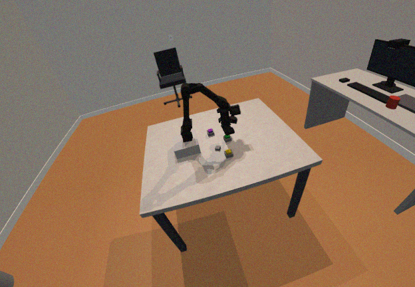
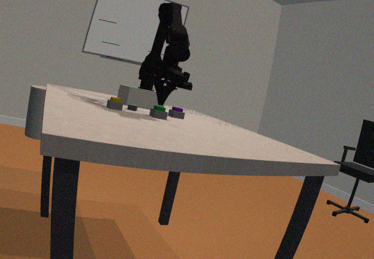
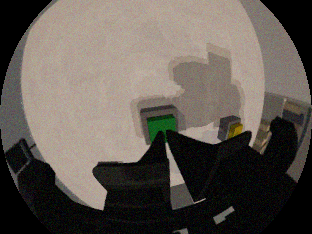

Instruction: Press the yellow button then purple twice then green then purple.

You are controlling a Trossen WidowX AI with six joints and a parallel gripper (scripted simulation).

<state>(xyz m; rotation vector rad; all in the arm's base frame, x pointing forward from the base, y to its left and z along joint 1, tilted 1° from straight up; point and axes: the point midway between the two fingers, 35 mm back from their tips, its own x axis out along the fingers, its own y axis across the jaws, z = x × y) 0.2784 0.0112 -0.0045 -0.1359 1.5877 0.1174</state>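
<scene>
My gripper tip is now 1 cm above the green button. Round my gripper tip: yellow button: 2 cm behind, 16 cm to the right, 1 cm below; purple button: 12 cm behind, 10 cm to the left, 1 cm below; small grey block: 8 cm behind, 8 cm to the right, 3 cm below.
</scene>
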